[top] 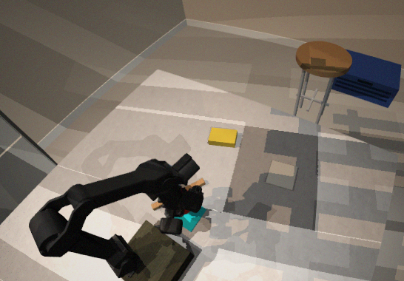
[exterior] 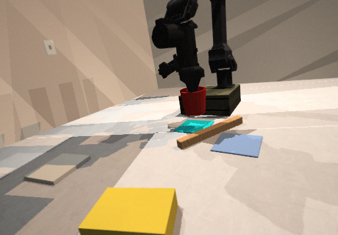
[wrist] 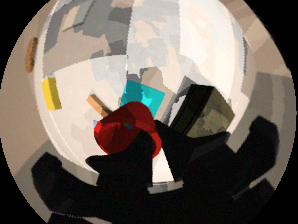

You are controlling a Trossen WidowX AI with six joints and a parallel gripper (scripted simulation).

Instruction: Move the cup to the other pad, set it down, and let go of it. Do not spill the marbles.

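Now: gripper tip 4 cm short of the green marble, 3 cm to the right of it and 2 cm above it. Also, from my gripper tip: cyan pad 2 cm ahead, 9 cm below; then wooden bar 6 cm ahead, 8 cm to the left, 8 cm below; then red cup 3 cm ahead, 1 cm to the left.
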